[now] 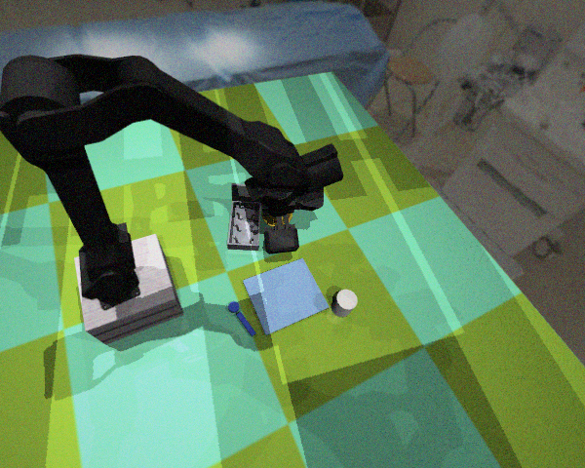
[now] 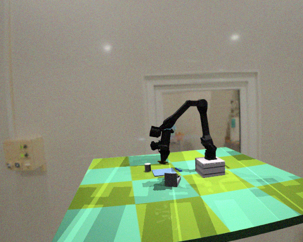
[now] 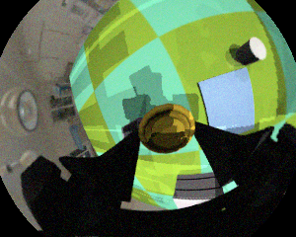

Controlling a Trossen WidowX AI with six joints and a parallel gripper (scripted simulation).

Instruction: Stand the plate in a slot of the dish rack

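Right now the grey dish rack is 80 mm below my gripper tip, 60 mm to the left of it and 40 mm behind it. From my gripper tip the other things lie so: cup 220 mm to the right, 80 mm below, 50 mm ahead; yellow plate 10 mm above; blue spoon 150 mm behind, 130 mm to the right, 100 mm below.
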